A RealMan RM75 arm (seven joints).
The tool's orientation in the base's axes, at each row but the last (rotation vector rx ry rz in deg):
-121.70 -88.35 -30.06
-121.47 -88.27 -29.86
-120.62 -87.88 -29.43
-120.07 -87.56 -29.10
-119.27 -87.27 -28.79
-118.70 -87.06 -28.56
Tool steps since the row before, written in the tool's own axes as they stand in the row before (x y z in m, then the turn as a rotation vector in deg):
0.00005 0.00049 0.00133 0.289 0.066 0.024
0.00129 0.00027 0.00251 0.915 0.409 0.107
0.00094 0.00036 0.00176 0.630 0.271 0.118
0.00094 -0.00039 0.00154 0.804 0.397 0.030
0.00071 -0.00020 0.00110 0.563 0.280 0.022
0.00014 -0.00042 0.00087 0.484 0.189 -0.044
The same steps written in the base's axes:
0.00053 0.00067 -0.00113 0.150 0.221 0.131
0.00072 0.00237 -0.00138 0.667 0.665 0.359
0.00066 0.00166 -0.00096 0.450 0.486 0.213
-0.00007 0.00173 -0.00065 0.622 0.537 0.360
0.00002 0.00125 -0.00044 0.437 0.376 0.251
-0.00037 0.00073 -0.00053 0.327 0.298 0.276

